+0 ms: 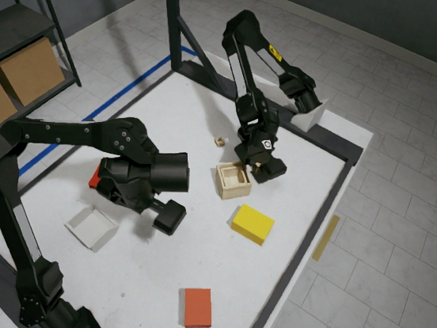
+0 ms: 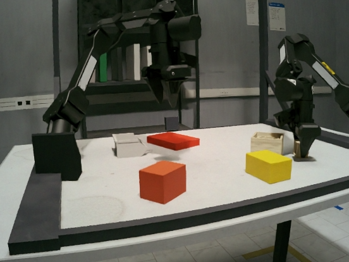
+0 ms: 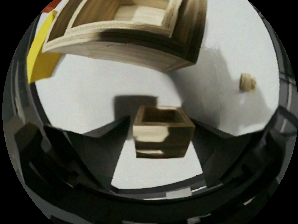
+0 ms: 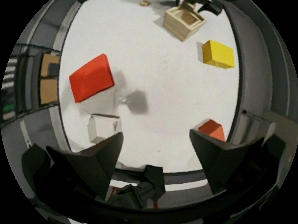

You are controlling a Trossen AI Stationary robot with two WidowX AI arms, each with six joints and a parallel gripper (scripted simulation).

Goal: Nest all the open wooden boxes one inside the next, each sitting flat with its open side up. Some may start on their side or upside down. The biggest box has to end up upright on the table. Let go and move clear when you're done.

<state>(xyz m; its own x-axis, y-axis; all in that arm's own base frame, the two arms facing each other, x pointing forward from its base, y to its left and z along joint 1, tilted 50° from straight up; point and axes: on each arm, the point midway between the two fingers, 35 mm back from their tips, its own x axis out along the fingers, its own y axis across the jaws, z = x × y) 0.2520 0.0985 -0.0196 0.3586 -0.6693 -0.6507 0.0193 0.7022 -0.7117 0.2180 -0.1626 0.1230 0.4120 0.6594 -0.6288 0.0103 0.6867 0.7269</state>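
Now: the small wooden box 1 cm to the left of my left hand and 2 cm below it. The rest, counted from my left hand: medium wooden box: 1 cm behind, 10 cm to the right, 2 cm below; then biggest wooden box: 1 cm behind, 10 cm to the right, 2 cm below; then tiny wooden box: 14 cm behind, 1 cm to the right, 3 cm below.
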